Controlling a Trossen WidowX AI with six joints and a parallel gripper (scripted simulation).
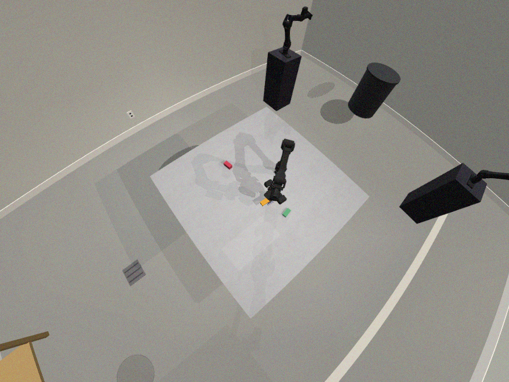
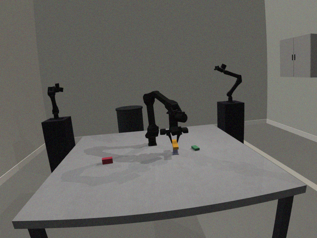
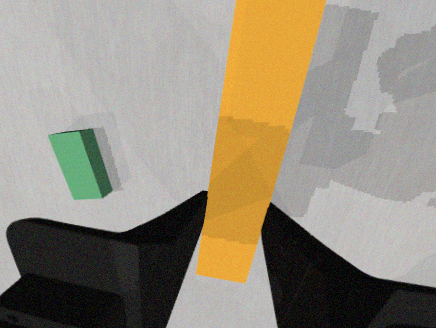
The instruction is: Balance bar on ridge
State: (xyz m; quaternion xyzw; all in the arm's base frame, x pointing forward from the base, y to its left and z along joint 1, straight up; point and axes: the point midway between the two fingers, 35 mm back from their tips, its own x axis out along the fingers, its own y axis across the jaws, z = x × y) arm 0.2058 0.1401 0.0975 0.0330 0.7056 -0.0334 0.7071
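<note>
The orange bar lies 3 cm ahead of my gripper tip. Also, from my gripper tip: red block 45 cm to the right, 8 cm ahead, 5 cm below; then green block 15 cm to the left, 5 cm below, 1 cm behind.
</note>
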